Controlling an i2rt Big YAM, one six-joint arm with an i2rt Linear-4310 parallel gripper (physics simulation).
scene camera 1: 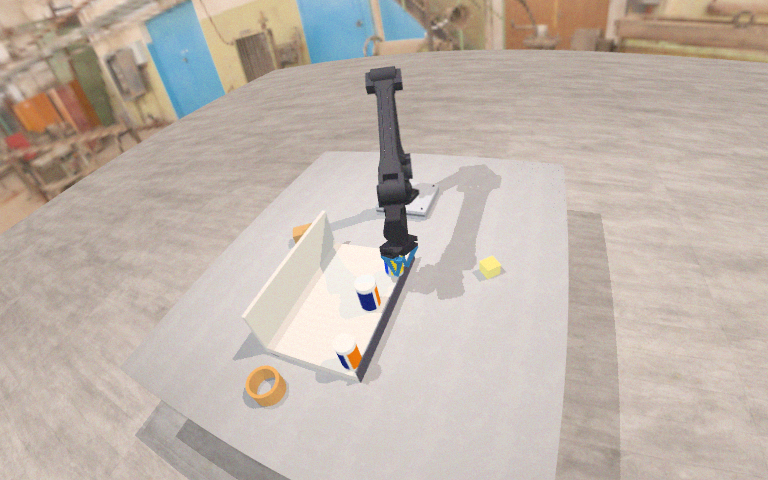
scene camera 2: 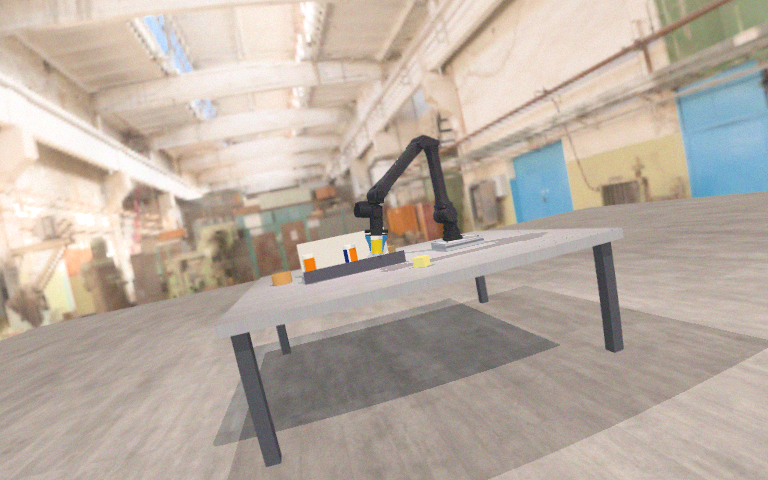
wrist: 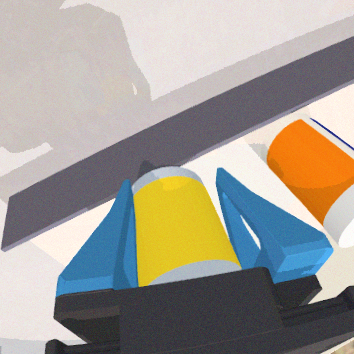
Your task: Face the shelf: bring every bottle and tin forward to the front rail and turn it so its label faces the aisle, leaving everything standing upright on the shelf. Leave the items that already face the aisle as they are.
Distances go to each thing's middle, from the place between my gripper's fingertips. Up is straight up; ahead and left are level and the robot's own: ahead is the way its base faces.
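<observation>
Distances are counted from my hand. Shelf [scene camera 1: 329,305]: 14 cm ahead of my hand, 13 cm to the right, 1 cm above. Shelf back wall [scene camera 2: 327,252]: 17 cm ahead, 28 cm to the right, 1 cm above. Yellow tin [wrist: 179,235]: 1 cm behind, 3 cm to the right, 2 cm above. I see the dark front rail [scene camera 2: 353,267] 5 cm below my hand, 10 cm ahead of it and 2 cm to the left of it.
</observation>
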